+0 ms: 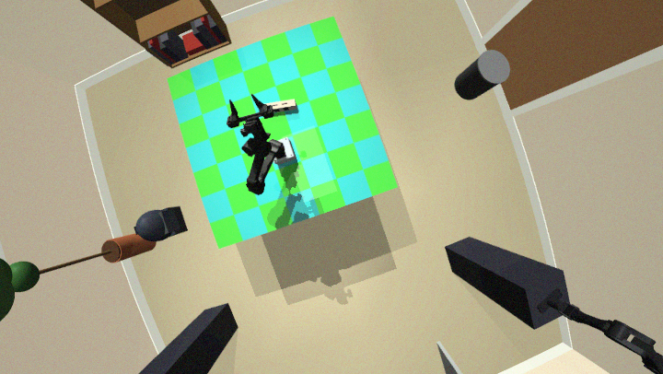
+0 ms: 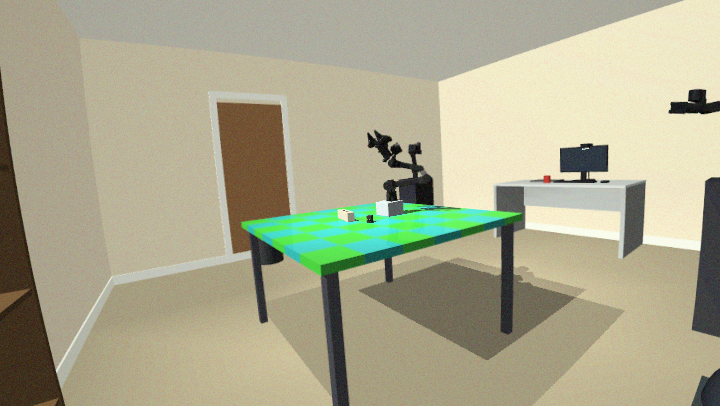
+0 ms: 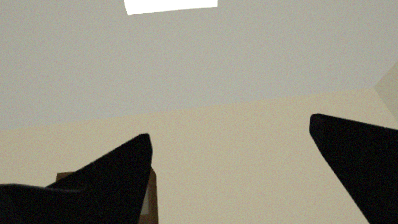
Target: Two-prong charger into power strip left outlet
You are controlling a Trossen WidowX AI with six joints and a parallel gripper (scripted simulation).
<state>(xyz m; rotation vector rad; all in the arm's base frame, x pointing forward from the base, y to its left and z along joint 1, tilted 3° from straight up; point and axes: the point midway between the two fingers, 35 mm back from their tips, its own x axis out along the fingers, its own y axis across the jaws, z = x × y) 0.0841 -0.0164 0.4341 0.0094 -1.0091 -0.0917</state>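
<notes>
The black two-prong charger lies 16 cm ahead of my gripper tip, 15 cm to the left of it and 53 cm below it.
</notes>
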